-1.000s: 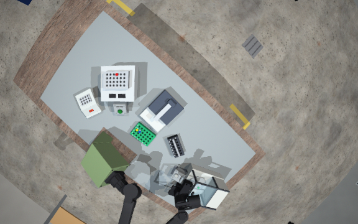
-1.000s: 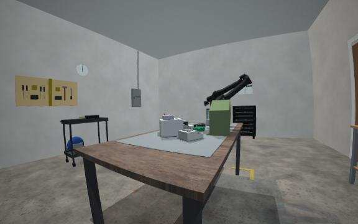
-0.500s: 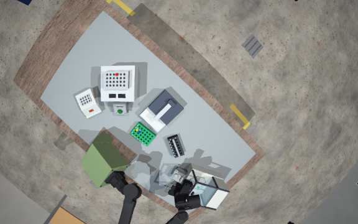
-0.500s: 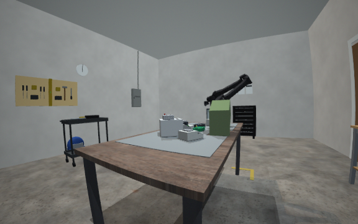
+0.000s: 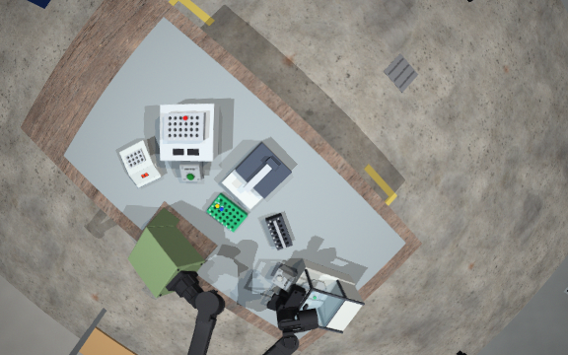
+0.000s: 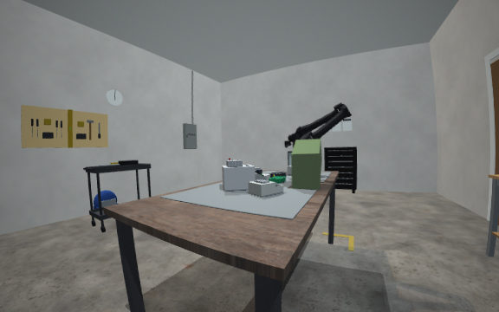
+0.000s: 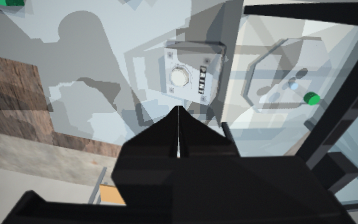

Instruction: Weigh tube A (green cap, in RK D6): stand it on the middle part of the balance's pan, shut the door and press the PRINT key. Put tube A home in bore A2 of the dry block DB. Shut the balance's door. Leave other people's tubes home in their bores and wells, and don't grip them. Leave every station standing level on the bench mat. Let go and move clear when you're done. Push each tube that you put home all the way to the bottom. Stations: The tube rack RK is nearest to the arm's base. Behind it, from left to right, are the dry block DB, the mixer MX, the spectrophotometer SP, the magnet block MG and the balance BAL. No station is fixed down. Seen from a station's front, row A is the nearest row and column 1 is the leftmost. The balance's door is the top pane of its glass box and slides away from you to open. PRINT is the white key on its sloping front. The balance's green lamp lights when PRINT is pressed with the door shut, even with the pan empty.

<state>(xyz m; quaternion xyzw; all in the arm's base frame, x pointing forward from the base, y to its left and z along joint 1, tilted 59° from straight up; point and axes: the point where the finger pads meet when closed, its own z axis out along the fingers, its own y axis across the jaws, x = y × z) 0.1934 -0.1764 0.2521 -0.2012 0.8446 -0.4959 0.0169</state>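
The white print key is 9 cm below my hand. Round my hand: sliding door (4 cm ahead, 11 cm to the right, 5 cm above); green-capped tube (5 cm ahead, 14 cm to the right, 6 cm below); balance pan (5 cm ahead, 14 cm to the right, 8 cm below).
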